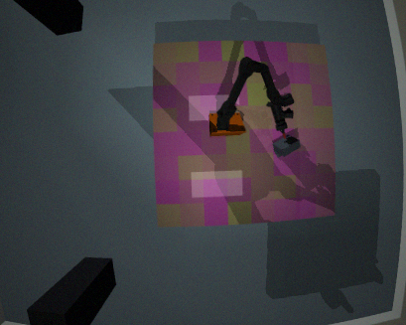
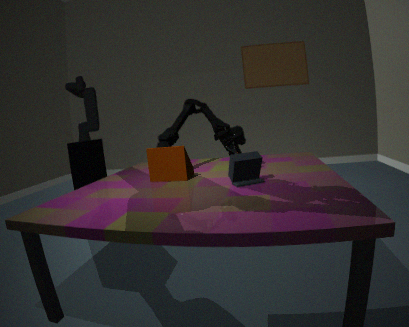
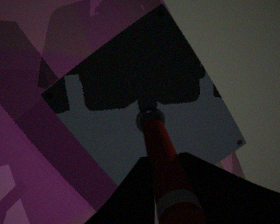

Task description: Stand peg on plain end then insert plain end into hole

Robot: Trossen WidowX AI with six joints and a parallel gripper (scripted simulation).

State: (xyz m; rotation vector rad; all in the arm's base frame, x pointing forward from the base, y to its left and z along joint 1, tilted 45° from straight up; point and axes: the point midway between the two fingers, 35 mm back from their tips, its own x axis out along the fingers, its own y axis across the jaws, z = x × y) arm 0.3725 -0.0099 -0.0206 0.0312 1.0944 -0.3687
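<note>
Right now my gripper tip is 8 cm to the left of the grey sloped panel, 4 cm short of it and 4 cm above it. Also, from my gripper tip: peg (1 cm to the left, 1 cm behind, 1 cm above).
</note>
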